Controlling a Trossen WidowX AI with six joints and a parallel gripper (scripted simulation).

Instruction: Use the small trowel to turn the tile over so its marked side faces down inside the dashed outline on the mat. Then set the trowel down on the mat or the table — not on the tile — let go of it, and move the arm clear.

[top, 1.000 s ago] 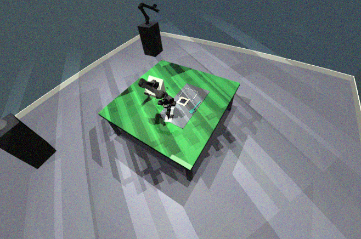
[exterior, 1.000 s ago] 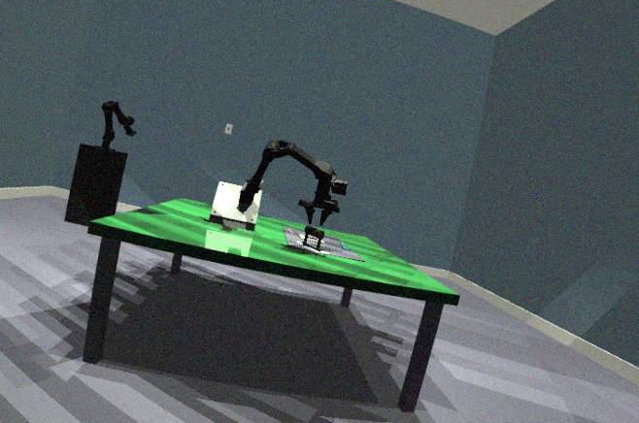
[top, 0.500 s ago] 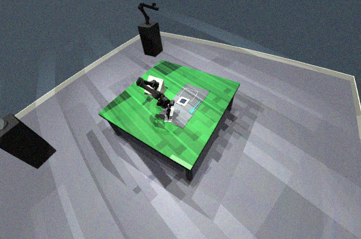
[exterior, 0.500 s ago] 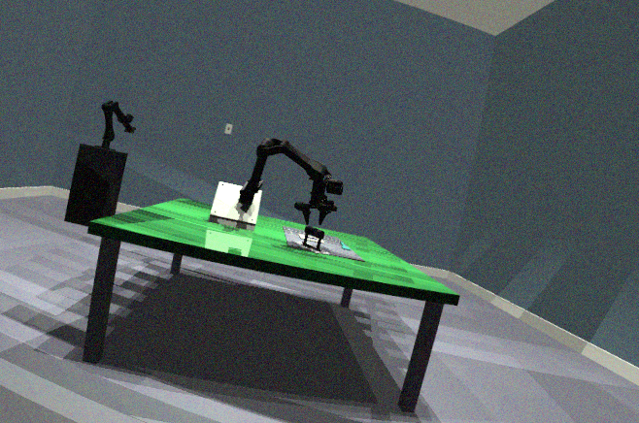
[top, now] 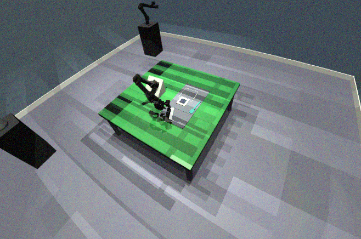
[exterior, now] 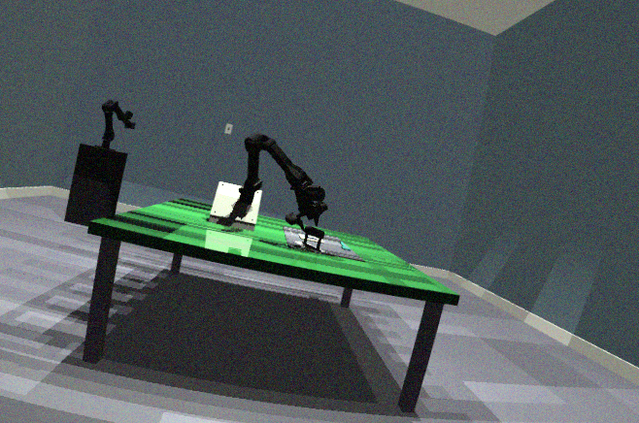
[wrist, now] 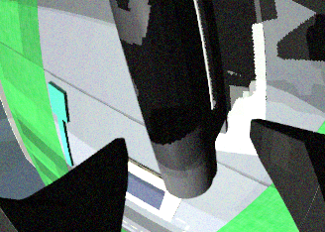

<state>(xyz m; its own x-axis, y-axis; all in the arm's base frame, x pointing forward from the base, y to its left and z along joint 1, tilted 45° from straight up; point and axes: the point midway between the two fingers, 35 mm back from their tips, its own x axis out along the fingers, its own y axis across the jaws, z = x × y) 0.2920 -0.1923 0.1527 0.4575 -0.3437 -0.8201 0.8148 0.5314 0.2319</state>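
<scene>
Right now my gripper tip is 10 mm short of the small trowel and 40 mm above it. From my gripper tip the other things lie so: grey mat: 90 mm ahead, 210 mm to the left, 100 mm below; thin teal strip: 230 mm ahead, 180 mm to the left, 80 mm below; tile: 60 mm ahead, 220 mm to the left, 80 mm below.
</scene>
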